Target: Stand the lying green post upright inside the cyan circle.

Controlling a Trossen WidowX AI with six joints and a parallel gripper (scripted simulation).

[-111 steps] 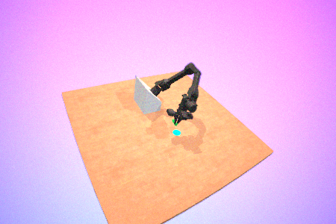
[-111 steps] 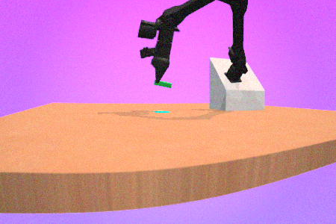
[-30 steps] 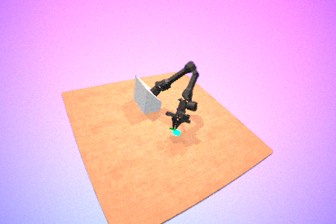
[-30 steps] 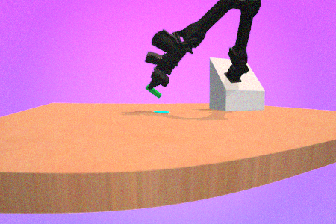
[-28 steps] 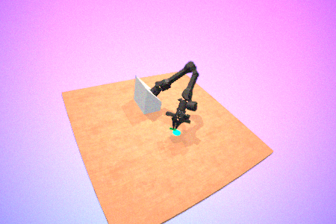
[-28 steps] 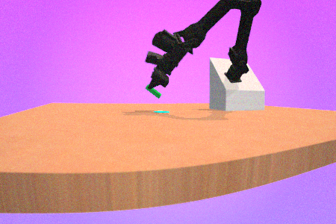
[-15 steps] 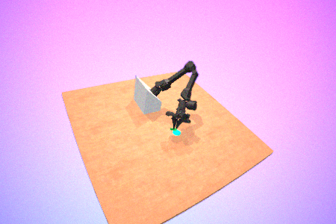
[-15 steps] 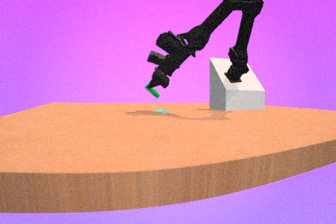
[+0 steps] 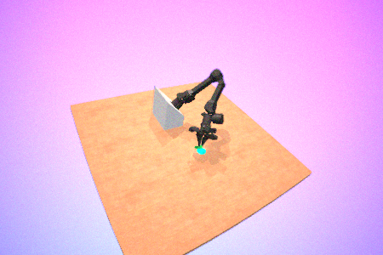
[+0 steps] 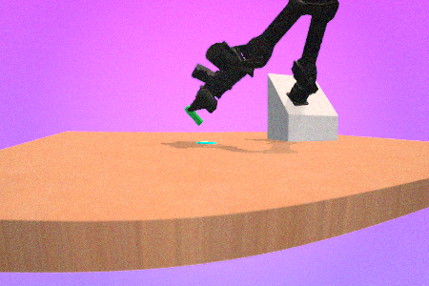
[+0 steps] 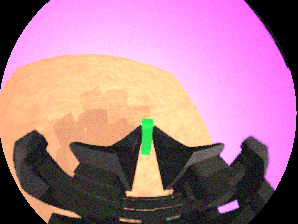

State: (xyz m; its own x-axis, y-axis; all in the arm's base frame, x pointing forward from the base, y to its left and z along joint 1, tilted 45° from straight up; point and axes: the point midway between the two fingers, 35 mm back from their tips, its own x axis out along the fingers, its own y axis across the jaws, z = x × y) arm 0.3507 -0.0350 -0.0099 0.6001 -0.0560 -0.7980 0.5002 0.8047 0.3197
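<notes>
Now: gripper tip 3 cm past the cyan circle, 6 cm to the right of it and 9 cm above it. From my gripper tip the other things lie so: green post 1 cm behind, 2 cm below.
</notes>
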